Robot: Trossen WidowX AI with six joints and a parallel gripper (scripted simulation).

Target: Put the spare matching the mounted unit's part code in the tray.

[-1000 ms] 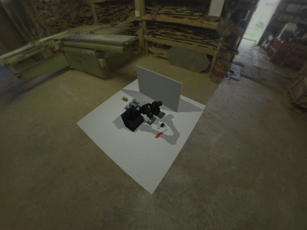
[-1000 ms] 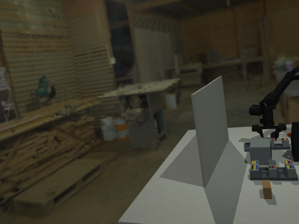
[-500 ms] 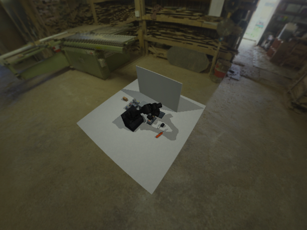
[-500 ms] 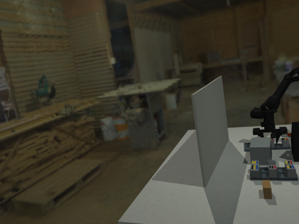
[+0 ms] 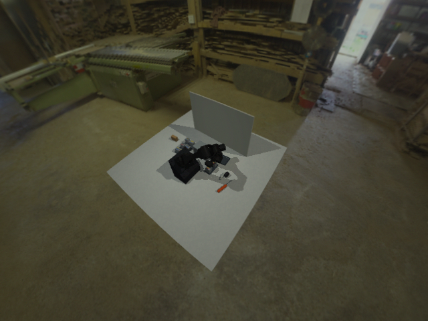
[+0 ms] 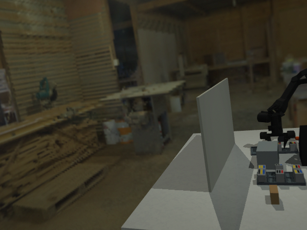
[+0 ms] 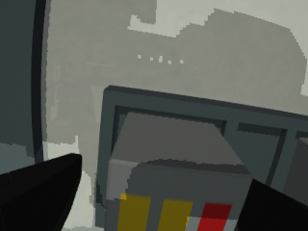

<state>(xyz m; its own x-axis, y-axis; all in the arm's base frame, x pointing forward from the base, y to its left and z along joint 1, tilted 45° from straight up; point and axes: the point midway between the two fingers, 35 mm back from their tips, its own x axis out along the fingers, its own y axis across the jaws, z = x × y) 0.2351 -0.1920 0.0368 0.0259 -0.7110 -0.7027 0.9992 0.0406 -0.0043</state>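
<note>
Right now the grey spare is 2 cm above my gripper tip. Round my gripper tip: dark holder 4 cm behind, 1 cm below; then dark grey tray 11 cm ahead, 1 cm to the right, 1 cm below; then mounted unit 19 cm to the left, 5 cm ahead, 3 cm above.
</note>
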